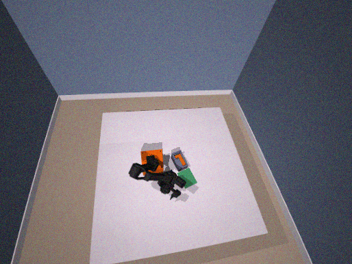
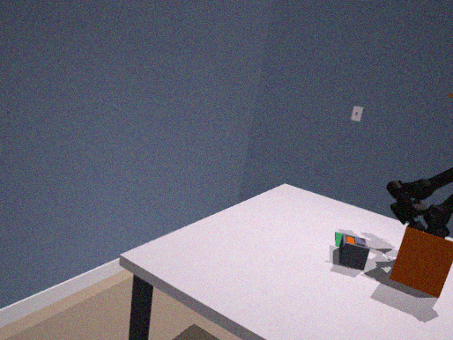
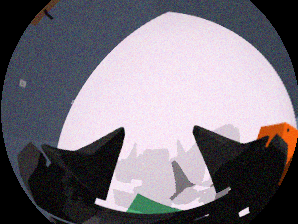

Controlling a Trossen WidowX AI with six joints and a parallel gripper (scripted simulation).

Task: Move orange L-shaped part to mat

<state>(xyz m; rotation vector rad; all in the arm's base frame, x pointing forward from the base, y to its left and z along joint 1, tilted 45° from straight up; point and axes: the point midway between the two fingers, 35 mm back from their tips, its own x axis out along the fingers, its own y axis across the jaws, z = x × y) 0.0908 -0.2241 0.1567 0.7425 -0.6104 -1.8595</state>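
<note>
The orange L-shaped part lies 30 cm to the left of my gripper tip, 17 cm ahead of it and 4 cm below it. From my gripper tip the other things lie so: green mat 21 cm ahead, 14 cm to the left, 10 cm below.
</note>
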